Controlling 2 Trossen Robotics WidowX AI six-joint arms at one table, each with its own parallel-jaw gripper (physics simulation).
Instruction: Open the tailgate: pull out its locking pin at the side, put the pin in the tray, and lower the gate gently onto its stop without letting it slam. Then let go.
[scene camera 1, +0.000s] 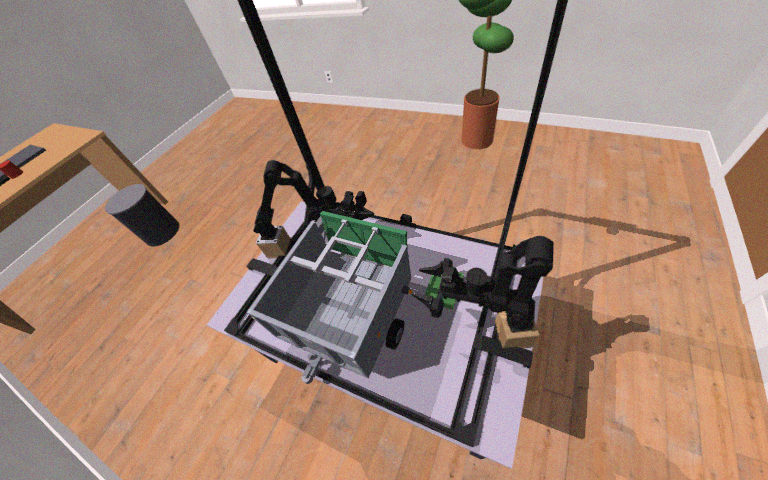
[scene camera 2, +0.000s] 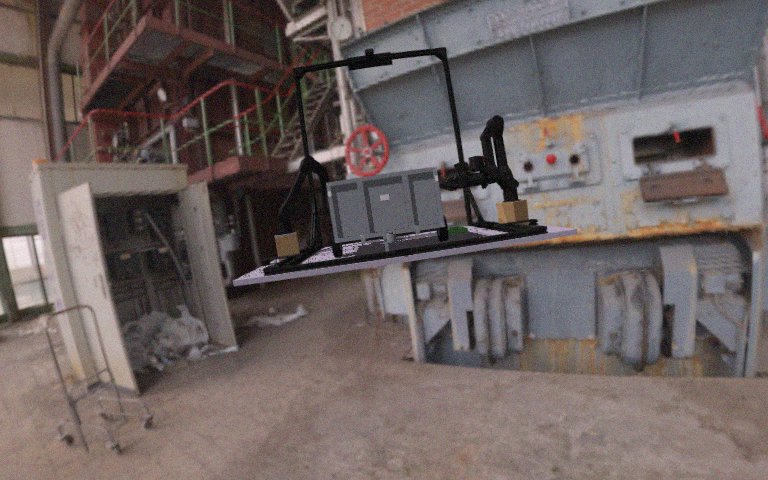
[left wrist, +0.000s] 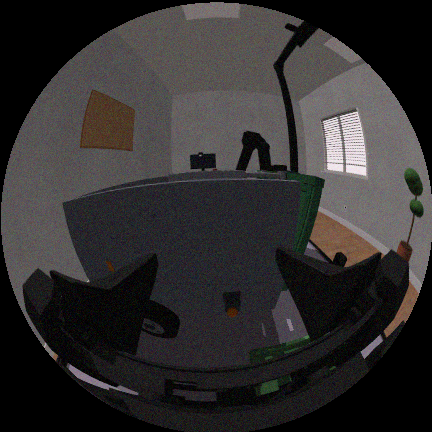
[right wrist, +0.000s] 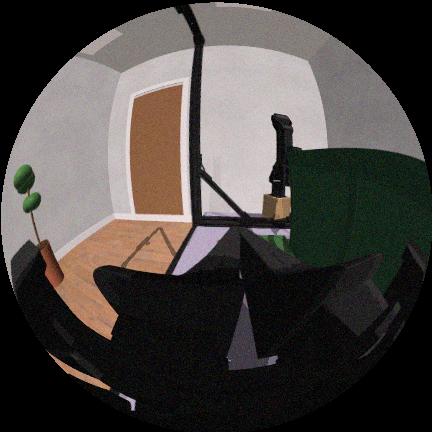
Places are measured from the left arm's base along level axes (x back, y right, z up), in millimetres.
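Pixels of known places: left gripper, fingertip midpoint: (scene camera 1: 415, 281) (left wrist: 217, 257); right gripper, fingertip midpoint: (scene camera 1: 374, 214) (right wrist: 236, 233); left arm's base, link origin: (scene camera 1: 518, 321) (scene camera 2: 511, 201) (right wrist: 277, 195); right arm's base, link origin: (scene camera 1: 269, 234) (scene camera 2: 285, 234).
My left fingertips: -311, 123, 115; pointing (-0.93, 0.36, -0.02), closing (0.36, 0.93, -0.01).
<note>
For each thing: its top centre in the pictures, then the offset to it from my left fingertips, as dx, dy, dz. "*": a spot on its surface instead.
- green tray, top centre: (left wrist: 297, 362) (right wrist: 266, 242) (scene camera 1: 443, 285) (scene camera 2: 451, 228) +107, +90, -209
- white ladder-like frame, surface spot: (scene camera 1: 357, 263) * -179, +58, +56
- black wheel, top centre: (left wrist: 141, 303) (scene camera 1: 393, 328) -93, -96, -127
- drawbar, top centre: (scene camera 1: 307, 372) -386, -213, -143
The green tailgate (scene camera 1: 390, 244) (left wrist: 311, 210) (right wrist: 350, 200) stands upright at the far end of the grey trailer (scene camera 1: 387, 294) (scene camera 2: 370, 206) (left wrist: 190, 220). The locking pin's orange knob (scene camera 1: 408, 291) (left wrist: 232, 312) sits at a dark block low on the trailer's side. My left gripper (scene camera 1: 415, 280) (left wrist: 217, 257) is open and empty, beside that side wall, with the knob low between its fingers in the left wrist view. The green tray (scene camera 1: 433, 289) (left wrist: 280, 350) (right wrist: 276, 243) lies below it, partly hidden. My right gripper (scene camera 1: 368, 212) (right wrist: 236, 233) is shut and empty, just outside the tailgate.
A white ladder-like frame (scene camera 1: 357, 263) spans the trailer's top. A black wheel (scene camera 1: 395, 333) (left wrist: 162, 320) sits low on the pin side. The drawbar (scene camera 1: 309, 369) points to the front. Black posts (scene camera 1: 277, 73) (scene camera 1: 532, 124) rise from the mat's frame. Shadow darkens the pin side.
</note>
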